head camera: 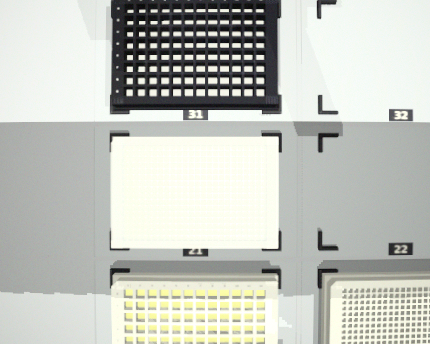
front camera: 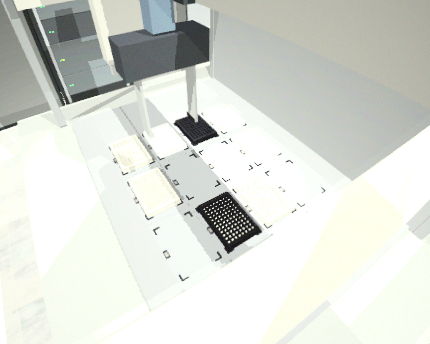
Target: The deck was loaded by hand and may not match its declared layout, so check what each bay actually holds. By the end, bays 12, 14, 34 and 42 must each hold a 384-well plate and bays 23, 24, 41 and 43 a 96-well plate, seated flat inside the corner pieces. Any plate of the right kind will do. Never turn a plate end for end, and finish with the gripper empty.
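Frame: origin at the robot's base, x ahead, y left, z up, level; centimetres.
Where they show: gripper, fingertip midpoint: (front camera: 171, 125); robot's base, link origin: (front camera: 109, 147).
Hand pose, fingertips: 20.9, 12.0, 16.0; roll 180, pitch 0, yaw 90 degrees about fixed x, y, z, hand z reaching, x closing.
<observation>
Things, the pixels of their top centre, and the offset from my fingertips, as dx, dy, dz. "*": a spot on its surface instead.
- bay 21, surface spot: (head camera: 195, 192) (front camera: 164, 137) * -14.4, +3.0, -14.6
- cream 96-well plate, top centre: (head camera: 194, 335) (front camera: 129, 150) -14.5, -7.7, -14.6
- cream 384-well plate, top centre: (head camera: 410, 333) (front camera: 153, 188) +1.9, -7.7, -14.6
- second black 96-well plate, top centre: (front camera: 227, 216) +18.3, +3.0, -14.6
- pale plate, top centre: (front camera: 264, 196) +18.3, +13.7, -14.6
- Bay 13, surface spot: (front camera: 175, 237) * +15.7, -8.9, -16.0
My gripper (front camera: 172, 130) is open and empty at the back left, its jaws apart above the pale plate in bay 21 (front camera: 167, 142) (head camera: 195, 192). That plate sits within its corner pieces and is washed out, with a faint fine grid. A black 96-well plate (front camera: 196, 129) (head camera: 195, 57) is in bay 31. A cream 96-well plate (front camera: 131, 154) (head camera: 195, 317) is in bay 11, and a cream 384-well plate (front camera: 155, 192) (head camera: 382, 315) is in bay 12. A second black 96-well plate (front camera: 229, 221) sits nearer the front in bay 23, beside a pale plate (front camera: 265, 200) in bay 33.
Bays 22 (head camera: 328, 142) and 32 (head camera: 328, 105) show corner pieces at their left sides in the head view. Bay 13 (front camera: 175, 237) shows its corner pieces at the front. A grey shadow crosses the deck. Glare hides detail at the right and front.
</observation>
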